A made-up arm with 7 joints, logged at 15 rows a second.
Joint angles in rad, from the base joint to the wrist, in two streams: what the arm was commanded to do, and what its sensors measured. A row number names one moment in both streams.
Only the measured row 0 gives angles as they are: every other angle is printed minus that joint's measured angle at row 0.
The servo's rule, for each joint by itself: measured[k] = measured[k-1] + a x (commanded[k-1-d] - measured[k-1]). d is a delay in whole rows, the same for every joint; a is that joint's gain. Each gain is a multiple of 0.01, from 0.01 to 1. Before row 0 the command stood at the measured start. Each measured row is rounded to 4 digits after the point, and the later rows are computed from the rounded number. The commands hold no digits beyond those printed.
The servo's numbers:
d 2
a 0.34 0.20 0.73 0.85 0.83 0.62 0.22
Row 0, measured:
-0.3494, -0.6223, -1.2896, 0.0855, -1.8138, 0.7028, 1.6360
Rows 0 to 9, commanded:
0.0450, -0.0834, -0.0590, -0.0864, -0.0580, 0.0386, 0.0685
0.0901, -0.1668, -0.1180, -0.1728, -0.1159, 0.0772, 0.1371
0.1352, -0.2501, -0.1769, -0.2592, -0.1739, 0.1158, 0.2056
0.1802, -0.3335, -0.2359, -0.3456, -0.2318, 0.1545, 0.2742
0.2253, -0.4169, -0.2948, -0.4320, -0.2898, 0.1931, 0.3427
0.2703, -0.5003, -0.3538, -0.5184, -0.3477, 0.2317, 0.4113
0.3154, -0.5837, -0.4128, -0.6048, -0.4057, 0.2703, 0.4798
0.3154, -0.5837, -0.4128, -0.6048, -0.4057, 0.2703, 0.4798
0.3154, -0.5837, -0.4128, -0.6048, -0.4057, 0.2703, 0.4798
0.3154, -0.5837, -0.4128, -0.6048, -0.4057, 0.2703, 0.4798
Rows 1 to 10, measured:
0.0000, 0.0000, 0.0000, 0.0000, 0.0000, 0.0000, 0.0000
0.0000, 0.0000, 0.0000, 0.0000, 0.0000, 0.0000, 0.0000
0.0153, -0.0167, -0.0431, -0.0734, -0.0481, 0.0239, 0.0151
0.0407, -0.0467, -0.0978, -0.1579, -0.1044, 0.0569, 0.0419
0.0728, -0.0874, -0.1555, -0.2440, -0.1621, 0.0934, 0.0779
0.1093, -0.1366, -0.2142, -0.3304, -0.2200, 0.1313, 0.1211
0.1487, -0.1927, -0.2730, -0.4168, -0.2779, 0.1696, 0.1699
0.1900, -0.2542, -0.3320, -0.5032, -0.3358, 0.2081, 0.2230
0.2326, -0.3201, -0.3910, -0.5896, -0.3938, 0.2467, 0.2795
0.2608, -0.3728, -0.4069, -0.6025, -0.4037, 0.2613, 0.3236

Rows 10 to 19, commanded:
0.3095, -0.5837, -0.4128, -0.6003, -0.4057, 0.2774, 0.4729
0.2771, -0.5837, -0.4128, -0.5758, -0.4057, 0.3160, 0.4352
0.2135, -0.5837, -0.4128, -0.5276, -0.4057, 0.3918, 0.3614
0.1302, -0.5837, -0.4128, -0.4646, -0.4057, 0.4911, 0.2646
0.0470, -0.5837, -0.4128, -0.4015, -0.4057, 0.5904, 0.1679
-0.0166, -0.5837, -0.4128, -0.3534, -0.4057, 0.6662, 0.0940
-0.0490, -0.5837, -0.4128, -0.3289, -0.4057, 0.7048, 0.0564
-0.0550, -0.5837, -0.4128, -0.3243, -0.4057, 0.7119, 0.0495
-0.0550, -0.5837, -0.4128, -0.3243, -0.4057, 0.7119, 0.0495
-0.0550, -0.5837, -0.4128, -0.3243, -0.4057, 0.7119, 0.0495
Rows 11 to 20, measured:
0.2794, -0.4150, -0.4112, -0.6045, -0.4054, 0.2669, 0.3580
0.2916, -0.4487, -0.4124, -0.6048, -0.4056, 0.2690, 0.3848
0.2977, -0.4757, -0.4127, -0.6010, -0.4057, 0.2742, 0.4042
0.2907, -0.4973, -0.4128, -0.5796, -0.4057, 0.3001, 0.4110
0.2645, -0.5146, -0.4128, -0.5354, -0.4057, 0.3570, 0.4001
0.2188, -0.5284, -0.4128, -0.4752, -0.4057, 0.4401, 0.3703
0.1604, -0.5395, -0.4128, -0.4126, -0.4057, 0.5333, 0.3258
0.1002, -0.5483, -0.4128, -0.3623, -0.4057, 0.6157, 0.2748
0.0495, -0.5554, -0.4128, -0.3339, -0.4057, 0.6709, 0.2268
0.0140, -0.5611, -0.4128, -0.3257, -0.4057, 0.6963, 0.1878

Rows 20 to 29, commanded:
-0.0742, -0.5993, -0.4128, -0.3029, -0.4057, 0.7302, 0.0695
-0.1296, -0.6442, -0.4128, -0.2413, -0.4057, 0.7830, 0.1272
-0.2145, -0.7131, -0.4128, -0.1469, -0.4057, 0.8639, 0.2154
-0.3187, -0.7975, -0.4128, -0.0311, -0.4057, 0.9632, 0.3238
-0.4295, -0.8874, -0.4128, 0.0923, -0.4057, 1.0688, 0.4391
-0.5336, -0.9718, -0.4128, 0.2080, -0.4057, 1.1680, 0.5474
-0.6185, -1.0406, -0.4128, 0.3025, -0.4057, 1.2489, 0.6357
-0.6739, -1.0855, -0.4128, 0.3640, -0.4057, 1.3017, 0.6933
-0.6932, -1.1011, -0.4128, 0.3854, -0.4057, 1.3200, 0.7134
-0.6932, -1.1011, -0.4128, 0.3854, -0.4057, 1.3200, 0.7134
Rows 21 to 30, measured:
-0.0095, -0.5656, -0.4128, -0.3245, -0.4057, 0.7060, 0.1574
-0.0250, -0.5692, -0.4128, -0.3243, -0.4057, 0.7097, 0.1337
-0.0417, -0.5752, -0.4128, -0.3061, -0.4057, 0.7224, 0.1196
-0.0716, -0.5890, -0.4128, -0.2510, -0.4057, 0.7600, 0.1213
-0.1202, -0.6138, -0.4128, -0.1625, -0.4057, 0.8244, 0.1420
-0.1877, -0.6505, -0.4128, -0.0508, -0.4057, 0.9105, 0.1820
-0.2699, -0.6979, -0.4128, 0.0708, -0.4057, 1.0086, 0.2386
-0.3596, -0.7527, -0.4128, 0.1874, -0.4057, 1.1074, 0.3065
-0.4476, -0.8103, -0.4128, 0.2852, -0.4057, 1.1951, 0.3789
-0.5245, -0.8653, -0.4128, 0.3522, -0.4057, 1.2612, 0.4481

